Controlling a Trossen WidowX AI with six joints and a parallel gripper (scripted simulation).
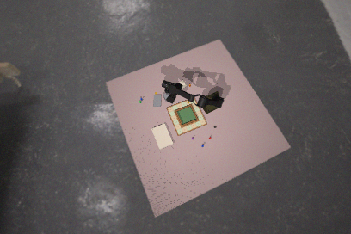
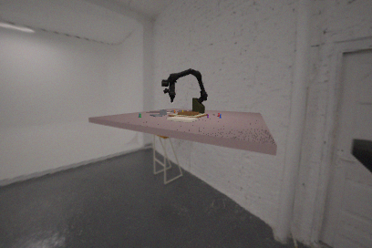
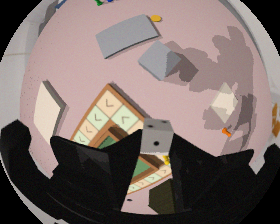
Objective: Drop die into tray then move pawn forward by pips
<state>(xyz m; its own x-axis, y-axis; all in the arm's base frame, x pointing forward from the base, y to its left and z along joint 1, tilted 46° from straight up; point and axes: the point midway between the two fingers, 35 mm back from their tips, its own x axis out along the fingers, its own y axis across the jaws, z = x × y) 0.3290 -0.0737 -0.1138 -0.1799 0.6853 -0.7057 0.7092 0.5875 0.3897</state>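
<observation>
The yellow pawn lies 120 mm behind my gripper tip, 100 mm below it and 50 mm to the left of it. Round my gripper tip: green tray (170 mm to the left, 120 mm below, 60 mm behind); grey die (right at my gripper tip); small white card (150 mm to the right, 120 mm below, 120 mm behind).
</observation>
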